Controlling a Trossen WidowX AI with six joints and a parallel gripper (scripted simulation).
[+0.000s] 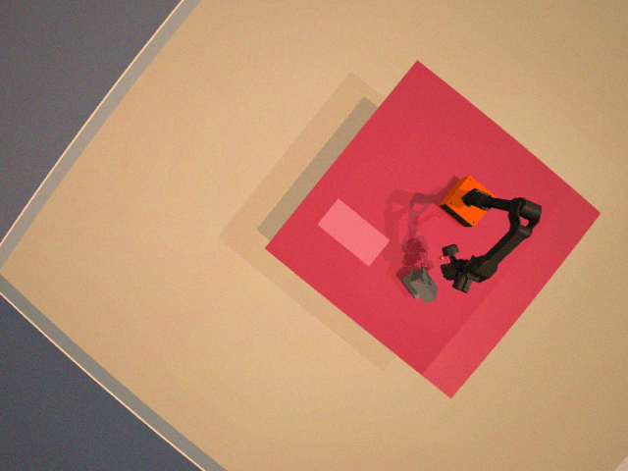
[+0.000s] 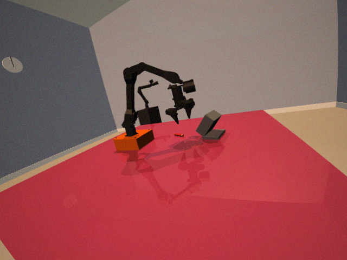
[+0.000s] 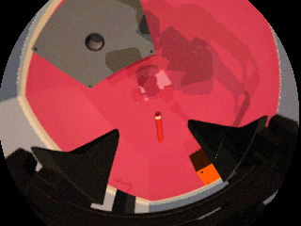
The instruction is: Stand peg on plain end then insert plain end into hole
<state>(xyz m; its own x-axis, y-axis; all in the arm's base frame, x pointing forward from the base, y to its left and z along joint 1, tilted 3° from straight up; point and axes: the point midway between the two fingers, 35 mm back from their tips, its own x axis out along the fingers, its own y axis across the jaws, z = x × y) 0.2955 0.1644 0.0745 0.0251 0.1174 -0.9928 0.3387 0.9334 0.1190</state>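
My gripper tip is 40 mm past the red peg and 90 mm above it. The rest, counted from my gripper tip: grey sloped panel (150 mm ahead, 20 mm to the left, 20 mm below).
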